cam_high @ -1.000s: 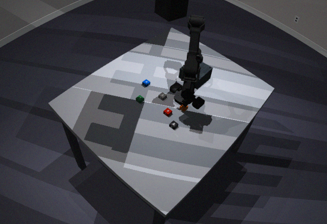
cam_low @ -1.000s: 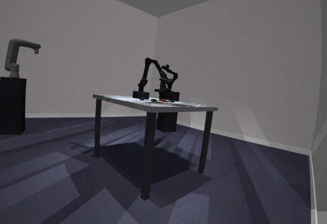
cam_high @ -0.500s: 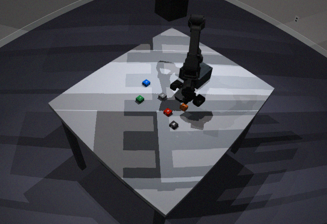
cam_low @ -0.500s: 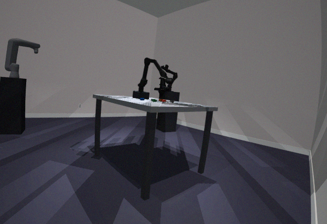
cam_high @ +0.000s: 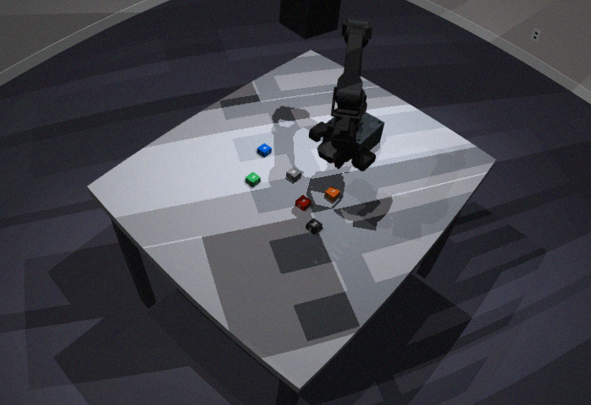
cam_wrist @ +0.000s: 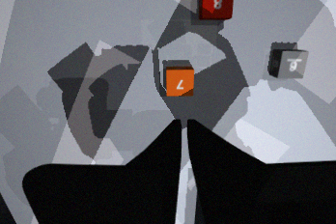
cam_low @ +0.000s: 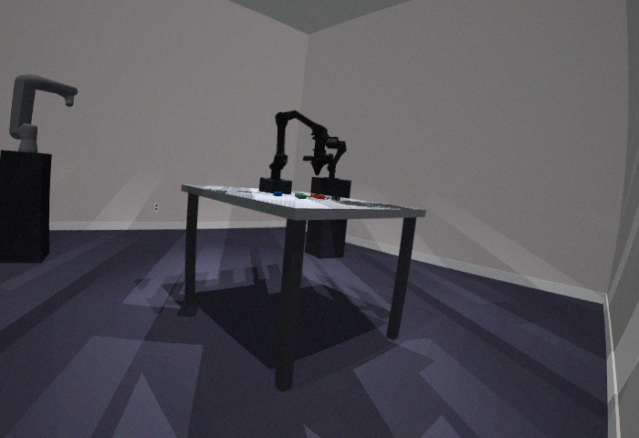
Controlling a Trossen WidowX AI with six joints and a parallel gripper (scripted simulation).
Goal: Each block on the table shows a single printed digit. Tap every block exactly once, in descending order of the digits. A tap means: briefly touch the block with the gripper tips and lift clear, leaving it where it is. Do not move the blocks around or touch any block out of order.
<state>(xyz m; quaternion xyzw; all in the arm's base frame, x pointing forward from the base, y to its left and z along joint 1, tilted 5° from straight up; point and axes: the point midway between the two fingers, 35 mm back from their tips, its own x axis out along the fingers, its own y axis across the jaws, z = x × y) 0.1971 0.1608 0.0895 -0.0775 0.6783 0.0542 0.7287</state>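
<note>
Right now my gripper tip is 40 mm short of the grey block, 130 mm to the left of it and 110 mm above it. Round my gripper tip: black block (120 mm ahead, 60 mm to the left, 110 mm below); then red block (90 mm ahead, 20 mm to the right, 110 mm below); then orange block (110 mm below).
</note>
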